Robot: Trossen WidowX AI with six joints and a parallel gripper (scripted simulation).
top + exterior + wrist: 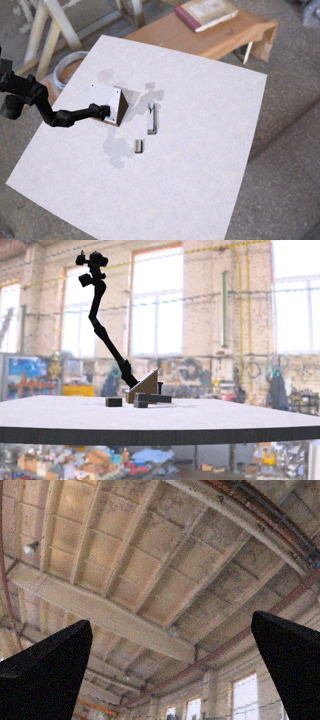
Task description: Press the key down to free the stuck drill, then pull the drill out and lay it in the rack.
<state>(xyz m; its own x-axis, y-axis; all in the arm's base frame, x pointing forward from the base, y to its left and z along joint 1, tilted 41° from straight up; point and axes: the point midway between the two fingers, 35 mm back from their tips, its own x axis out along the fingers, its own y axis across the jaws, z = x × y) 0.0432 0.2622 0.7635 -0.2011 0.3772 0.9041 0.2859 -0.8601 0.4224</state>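
Now: the blue key 790 mm below my gripper tip, 370 mm to the left of it and 300 mm ahead of it. The rest, counted from my gripper tip: drill: 840 mm below, 320 mm ahead, 310 mm to the left; then rack: 860 mm below, 280 mm ahead, 150 mm to the left.
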